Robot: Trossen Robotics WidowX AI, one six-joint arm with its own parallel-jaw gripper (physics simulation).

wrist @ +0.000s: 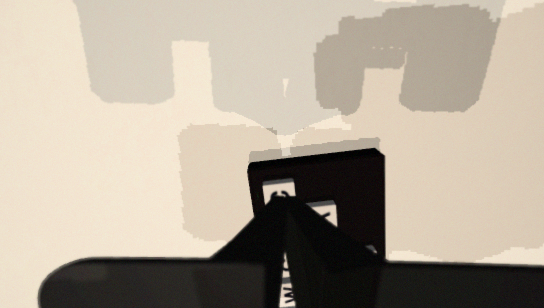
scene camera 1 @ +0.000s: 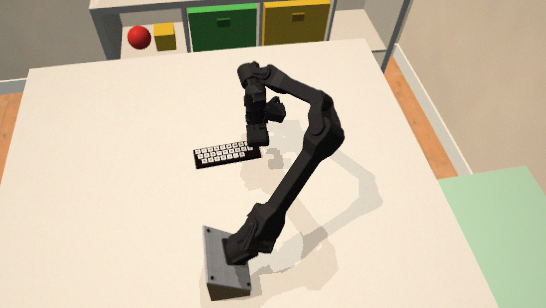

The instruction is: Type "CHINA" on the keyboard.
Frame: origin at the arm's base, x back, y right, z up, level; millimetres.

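Seen in the pictures: gripper, fingertip midpoint: (wrist: 283,206); arm's base at its link origin: (scene camera 1: 233,252).
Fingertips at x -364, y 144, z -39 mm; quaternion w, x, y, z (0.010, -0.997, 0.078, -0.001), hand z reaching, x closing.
Observation:
Pixels of each thing's top centre, then the offset from my fingertips to it. Level surfaces: height alone.
- small black keyboard at its top centre: (scene camera 1: 226,151) dx +17, dy -95, dz -25 mm
- C key at its top centre: (wrist: 280,198) dx -1, dy -9, dz -25 mm
- table at its surface level: dz -41 mm
The small black keyboard (scene camera 1: 199,163) (wrist: 357,180) with white letter keys lies flat on the table, its right end partly behind the gripper in the scene view. My gripper (scene camera 1: 257,143) (wrist: 283,206) is shut and empty, pointing down over the keyboard's right end. In the wrist view its tips overlap the lower part of the C key (wrist: 271,187), whose upper part shows. Another key (wrist: 320,207), partly covered, sits to the right of the tips. A W shows through the narrow gap between the fingers. The fingers hide most other keys there. Whether the tips touch a key cannot be told.
The arm's grey base plate (scene camera 1: 216,250) stands on the table (scene camera 1: 100,210) near the front. Behind the table, a shelf unit (scene camera 1: 145,6) holds a red ball (scene camera 1: 139,37), a yellow block (scene camera 1: 164,37), a green bin (scene camera 1: 222,32) and a yellow bin (scene camera 1: 296,30).

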